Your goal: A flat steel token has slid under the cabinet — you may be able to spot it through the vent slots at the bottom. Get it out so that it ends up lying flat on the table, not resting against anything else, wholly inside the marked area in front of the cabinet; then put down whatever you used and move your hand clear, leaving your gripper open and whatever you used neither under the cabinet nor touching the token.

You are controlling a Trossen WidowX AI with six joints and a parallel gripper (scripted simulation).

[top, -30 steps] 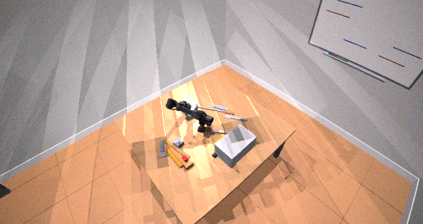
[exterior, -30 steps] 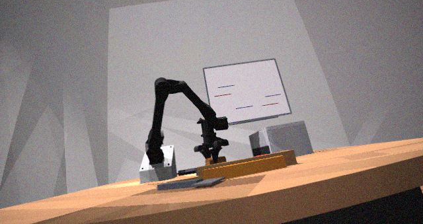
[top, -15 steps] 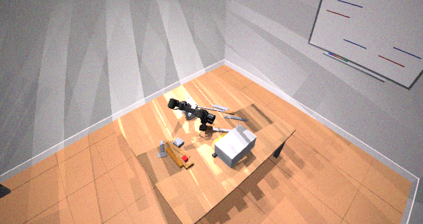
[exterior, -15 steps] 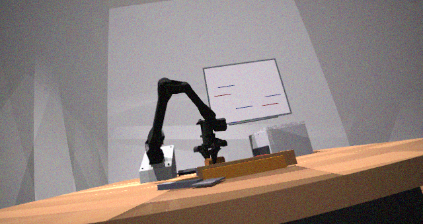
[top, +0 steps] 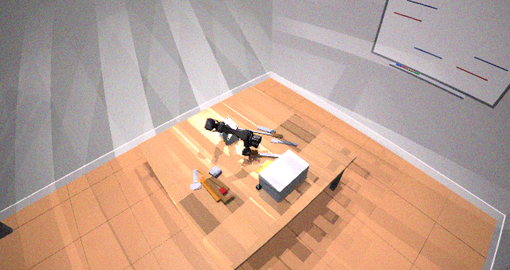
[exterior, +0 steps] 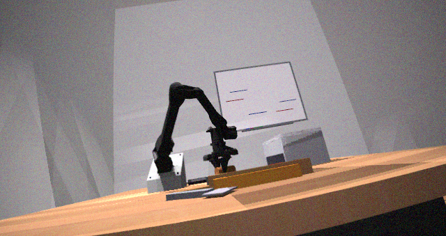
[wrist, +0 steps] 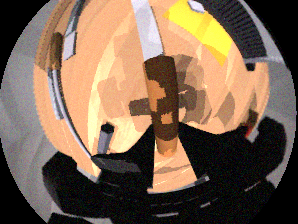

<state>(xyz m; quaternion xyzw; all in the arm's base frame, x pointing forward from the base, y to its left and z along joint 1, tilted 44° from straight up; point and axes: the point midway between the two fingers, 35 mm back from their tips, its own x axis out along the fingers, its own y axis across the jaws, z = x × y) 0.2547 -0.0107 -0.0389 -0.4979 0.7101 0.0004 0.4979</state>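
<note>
My gripper tip is now 11 cm past the grey bar, 28 cm to the right of it and 2 cm above it. Round my gripper tip: thin wooden stick: 3 cm ahead, 34 cm to the right, 2 cm below; red block: 17 cm ahead, 34 cm to the right, 1 cm below; grey block: 1 cm behind, 30 cm to the right, 1 cm below.
</note>
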